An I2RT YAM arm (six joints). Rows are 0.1 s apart.
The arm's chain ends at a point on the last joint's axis. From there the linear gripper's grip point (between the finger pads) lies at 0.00 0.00 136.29 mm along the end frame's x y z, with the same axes.
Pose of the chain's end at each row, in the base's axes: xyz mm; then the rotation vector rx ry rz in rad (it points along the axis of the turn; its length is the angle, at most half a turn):
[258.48 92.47 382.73 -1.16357 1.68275 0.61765]
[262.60 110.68 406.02 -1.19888 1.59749 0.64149]
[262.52 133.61 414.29 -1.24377 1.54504 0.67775]
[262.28 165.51 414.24 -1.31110 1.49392 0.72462]
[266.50 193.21 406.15 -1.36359 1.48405 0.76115]
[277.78 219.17 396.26 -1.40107 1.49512 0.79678]
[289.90 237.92 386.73 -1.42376 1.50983 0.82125]
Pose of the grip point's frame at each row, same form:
[316.09 202.75 327.10 -1.16357 1.68275 0.61765]
[316.51 225.70 356.63 -1.19888 1.59749 0.64149]
[310.18 252.35 367.34 -1.24377 1.54504 0.67775]
[300.66 287.79 367.88 -1.31110 1.49392 0.72462]
[297.58 316.65 357.44 -1.36359 1.48405 0.76115]
[302.84 342.79 344.64 -1.40107 1.49512 0.79678]
[311.04 361.30 332.84 -1.42376 1.50983 0.82125]

